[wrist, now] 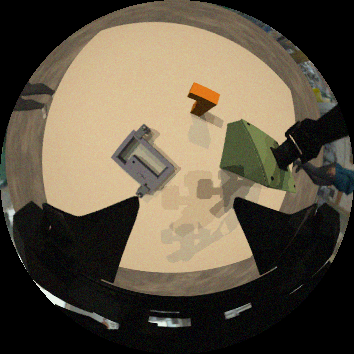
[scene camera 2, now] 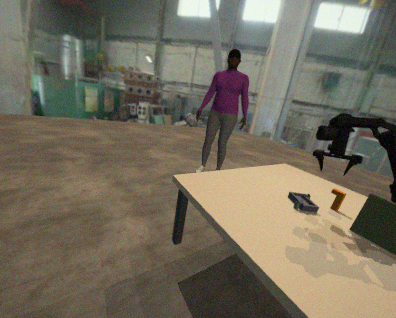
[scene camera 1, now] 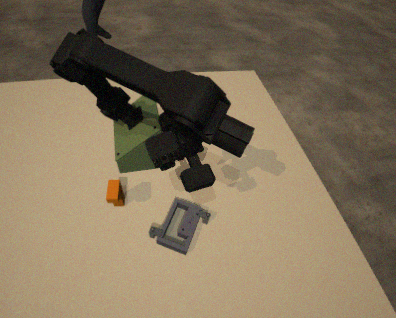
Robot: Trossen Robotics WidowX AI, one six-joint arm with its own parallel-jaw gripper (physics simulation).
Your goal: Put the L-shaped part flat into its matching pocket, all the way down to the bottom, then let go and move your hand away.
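Places are measured from the arm's base along level axes (x left, y back, z up), in metres.
Pixels of known places: gripper, fingertip midpoint: [wrist: 188, 202] [scene camera 2: 332, 173] [scene camera 1: 179, 166]; arm's base, link origin: [wrist: 278, 159] [scene camera 1: 135, 118].
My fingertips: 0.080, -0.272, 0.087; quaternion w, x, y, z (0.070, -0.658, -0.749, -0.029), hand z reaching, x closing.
Ahead of a thing's pixels: the offset from my fingertips to its top centre, as dx, dy, dz. Level surfaces: height alone.
The orange L-shaped part @[-0.172, +0.040, -0.116] [scene camera 1: 114, 190] [scene camera 2: 337, 199] [wrist: 204, 95] stands upright on the table, its short arm at the top. The grey fixture @[-0.004, -0.070, -0.178] [scene camera 1: 165, 218] [scene camera 2: 304, 202] [wrist: 126, 173] lies flat on the table, apart from the part, with an L-shaped pocket open upward and a small lug on each of two opposite sides. My gripper [scene camera 2: 332, 170] [wrist: 188, 202] is open with nothing between its fingers. It hangs above the table, higher than the part and the fixture. In scene camera 1 the arm hides much of the gripper.
A green wedge-shaped block [scene camera 1: 137, 145] [scene camera 2: 378, 220] [wrist: 245, 150] stands on the table @[dz -0.226] [scene camera 1: 75, 260] [scene camera 2: 240, 200] [wrist: 100, 90] near the part, by the arm's base. A person [scene camera 2: 230, 92] in a purple top stands on the floor beyond the table.
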